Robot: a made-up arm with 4 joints.
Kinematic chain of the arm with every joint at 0, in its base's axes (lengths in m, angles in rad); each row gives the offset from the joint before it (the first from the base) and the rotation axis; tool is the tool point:
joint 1: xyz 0 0 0.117 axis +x
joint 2: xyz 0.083 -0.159 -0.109 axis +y
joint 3: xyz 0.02 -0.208 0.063 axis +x
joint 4: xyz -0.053 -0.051 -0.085 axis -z
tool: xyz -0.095 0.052 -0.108
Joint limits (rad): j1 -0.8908..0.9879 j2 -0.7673..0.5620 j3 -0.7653..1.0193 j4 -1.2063..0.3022
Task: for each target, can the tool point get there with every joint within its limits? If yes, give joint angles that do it. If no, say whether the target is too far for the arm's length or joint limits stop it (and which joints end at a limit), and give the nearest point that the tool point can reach.
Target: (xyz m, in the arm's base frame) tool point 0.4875 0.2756 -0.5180
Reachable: no: too far | nearest point 0.1144 0.0529 -0.3620 | short by 0.462 m
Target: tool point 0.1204 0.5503 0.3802
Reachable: no: joint limits stop it (at a limit: joint 1, joint 2, joint 3, joint 4) | nearest point 0.0157 0.0591 -0.1478 | short by 0.729 m
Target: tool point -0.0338 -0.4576 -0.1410
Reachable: yes | joints 0.0134 -0.1610 -0.0908 -0.7413
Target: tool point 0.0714 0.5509 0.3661
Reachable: no: joint limits stop it (at a limit: joint 1, joint 2, joint 3, joint 4) | nearest point 0.0157 0.0591 -0.1478 | short by 0.713 m
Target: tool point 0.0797 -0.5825 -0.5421
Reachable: no: too far | nearest point 0.0186 -0.4059 -0.3423 | short by 0.274 m
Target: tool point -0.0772 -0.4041 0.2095
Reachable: yes | joints -0.6918 0.3708 -0.0782 0.1184
